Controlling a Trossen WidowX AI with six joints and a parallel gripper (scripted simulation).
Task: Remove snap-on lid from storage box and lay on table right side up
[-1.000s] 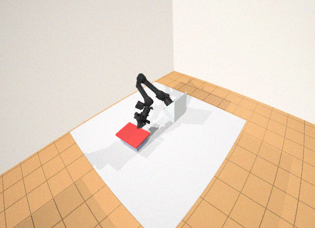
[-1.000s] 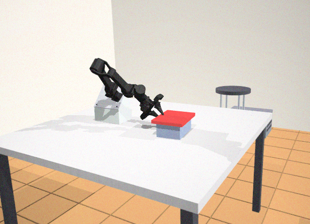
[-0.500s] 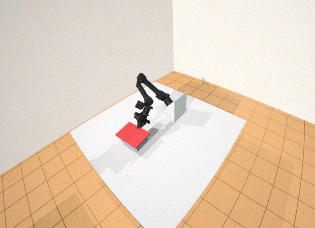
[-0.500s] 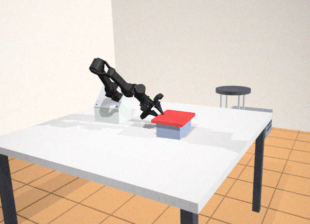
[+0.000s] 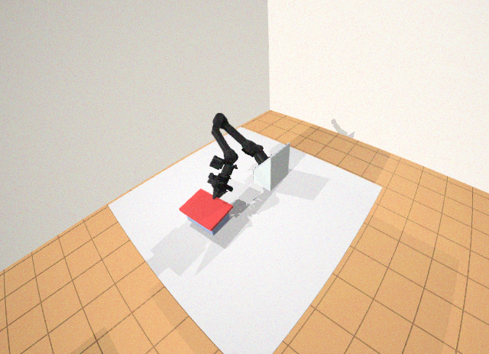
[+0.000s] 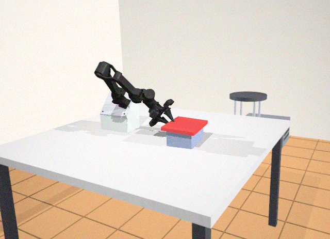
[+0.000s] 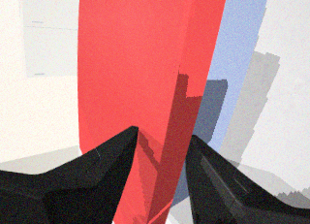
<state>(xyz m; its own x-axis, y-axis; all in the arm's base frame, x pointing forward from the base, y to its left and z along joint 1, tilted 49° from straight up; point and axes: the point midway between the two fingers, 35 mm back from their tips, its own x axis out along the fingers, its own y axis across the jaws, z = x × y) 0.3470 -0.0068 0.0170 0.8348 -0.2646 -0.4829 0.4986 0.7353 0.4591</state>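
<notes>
Right now my gripper tip is 7 cm short of the red lid and 2 cm to the right of it. From my gripper tip the other things lie so: pale blue storage box 7 cm ahead, 5 cm below, 2 cm to the left.
</notes>
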